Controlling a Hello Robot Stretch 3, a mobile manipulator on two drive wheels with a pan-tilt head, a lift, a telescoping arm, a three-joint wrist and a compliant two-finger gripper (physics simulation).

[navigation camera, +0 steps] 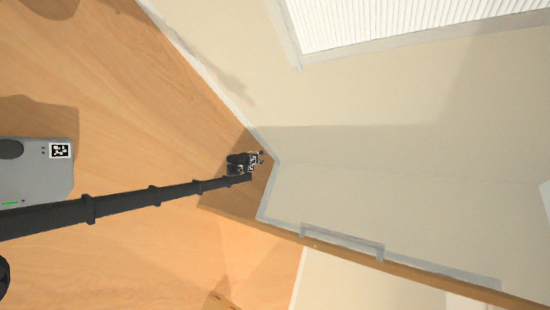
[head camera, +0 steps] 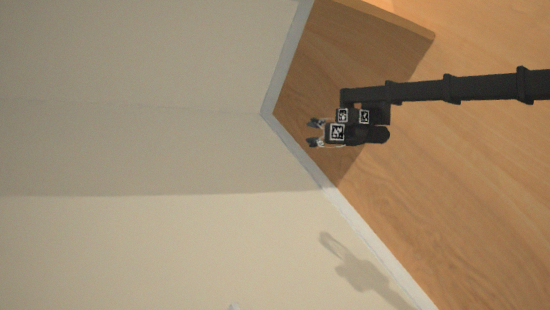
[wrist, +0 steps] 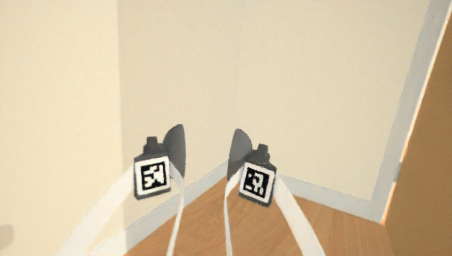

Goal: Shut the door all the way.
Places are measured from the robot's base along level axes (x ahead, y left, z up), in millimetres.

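Pixels of known places: gripper, fingertip midpoint: (navigation camera: 263, 157) (head camera: 308, 132); robot's base at its link origin: (navigation camera: 8, 148).
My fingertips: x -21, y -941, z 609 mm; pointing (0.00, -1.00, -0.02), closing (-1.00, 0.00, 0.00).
Note:
Ahead of a thing's pixels: the offset from my fingertips to its top centre. "pt": to the spot under its first point.
The brown door (head camera: 390, 19) (navigation camera: 345, 253) (wrist: 425, 140) stands open. In the navigation camera it shows as a narrow edge, with a grey bar handle @[pt 45 mm right, 382 mm back, 507 mm up] (navigation camera: 342, 234) on its corner-facing side; in the wrist view it stands at the far right. My gripper (head camera: 314, 132) (navigation camera: 261, 156) (wrist: 208, 145) is open and empty. It is over the shaded floor between the door and the wall, close to the corner, pointing at the corner. The fingers are apart from the door in the wrist view. The door's hinges cannot be made out.
Beige walls (head camera: 150, 150) (navigation camera: 375, 100) (wrist: 60, 100) meet at the corner, with pale baseboards (head camera: 350, 210) (wrist: 320, 195) along the floor. A window with blinds @[pt 61 mm left, 624 mm ahead, 697 mm up] (navigation camera: 400, 20) is at the upper right of the navigation camera. My extended arm (head camera: 480, 87) (navigation camera: 150, 195) reaches across the floor from my base (navigation camera: 40, 172).

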